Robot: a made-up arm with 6 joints. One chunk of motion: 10 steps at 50 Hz.
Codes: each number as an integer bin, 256 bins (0 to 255) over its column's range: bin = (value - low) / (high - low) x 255, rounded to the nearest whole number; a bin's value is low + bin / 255 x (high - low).
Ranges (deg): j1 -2.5..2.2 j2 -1.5..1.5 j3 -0.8..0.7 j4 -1.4..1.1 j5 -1..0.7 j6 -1.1..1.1
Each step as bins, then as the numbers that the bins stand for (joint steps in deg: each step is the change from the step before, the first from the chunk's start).
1 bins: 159 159 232 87 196 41
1 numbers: 0.431 0.371 0.565 -0.547 0.307 -0.746
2 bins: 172 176 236 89 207 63
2 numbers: 0.670 0.571 0.588 -0.527 0.380 -0.556
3 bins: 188 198 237 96 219 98
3 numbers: 0.965 0.829 0.594 -0.459 0.460 -0.255
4 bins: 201 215 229 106 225 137
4 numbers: 1.205 1.029 0.547 -0.361 0.500 0.082
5 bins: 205 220 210 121 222 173
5 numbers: 1.278 1.088 0.435 -0.214 0.480 0.393
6 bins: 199 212 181 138 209 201
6 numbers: 1.168 0.994 0.265 -0.047 0.393 0.634
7 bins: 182 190 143 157 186 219
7 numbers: 0.855 0.735 0.041 0.139 0.240 0.789
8 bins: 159 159 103 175 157 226
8 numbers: 0.431 0.371 -0.194 0.316 0.047 0.850
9 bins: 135 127 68 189 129 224
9 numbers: -0.012 -0.006 -0.400 0.453 -0.140 0.833
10 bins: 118 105 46 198 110 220
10 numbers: -0.325 -0.265 -0.529 0.541 -0.267 0.798
